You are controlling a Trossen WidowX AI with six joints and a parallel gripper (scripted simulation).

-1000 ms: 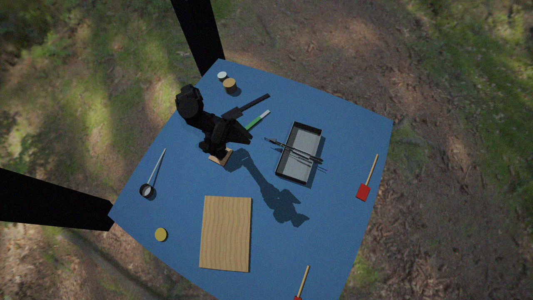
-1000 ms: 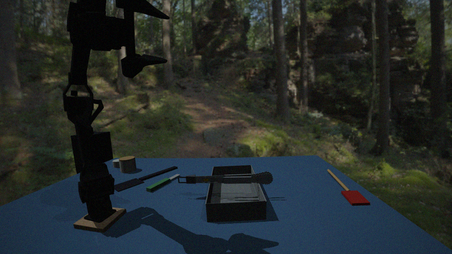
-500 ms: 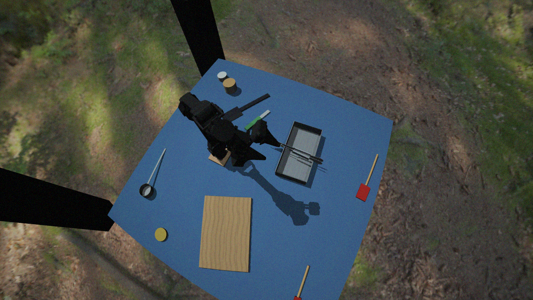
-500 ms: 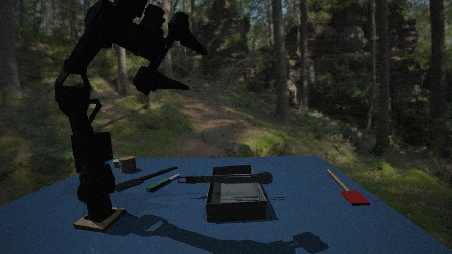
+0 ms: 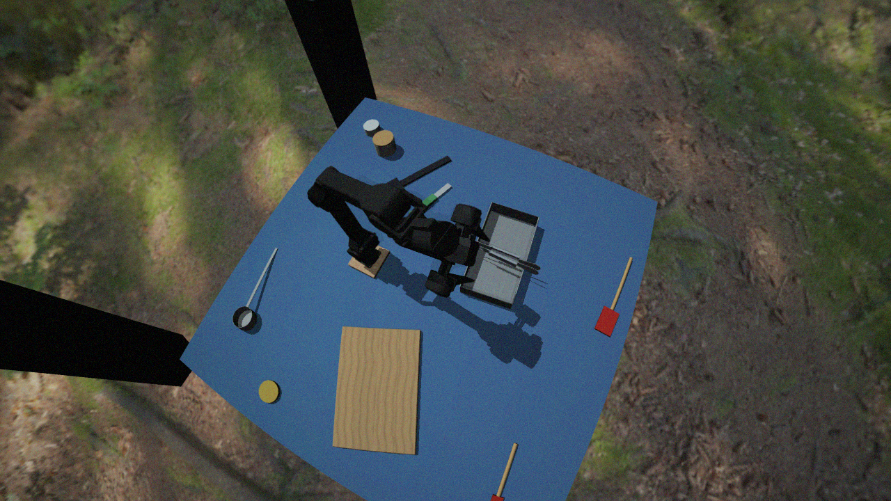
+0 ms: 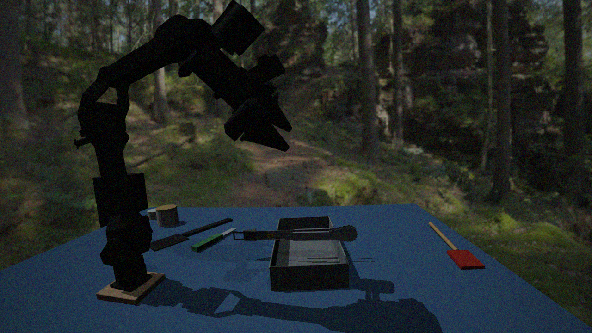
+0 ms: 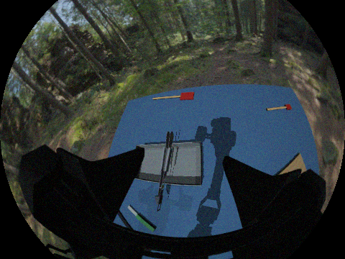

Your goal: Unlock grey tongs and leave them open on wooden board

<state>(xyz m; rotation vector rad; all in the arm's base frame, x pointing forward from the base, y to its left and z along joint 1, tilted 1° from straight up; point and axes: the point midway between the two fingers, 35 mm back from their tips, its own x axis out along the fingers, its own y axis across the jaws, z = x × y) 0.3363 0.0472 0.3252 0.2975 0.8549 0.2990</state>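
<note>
Now: gripper tip 28 cm above the roasting tin and 16 cm to the right of it. The rest, counted from my gripper tip: black spatula: 43 cm behind, 31 cm below, 24 cm to the left; then red spatula: 39 cm ahead, 30 cm below, 21 cm to the left; then wooden board: 38 cm to the right, 30 cm below, 10 cm behind.
</note>
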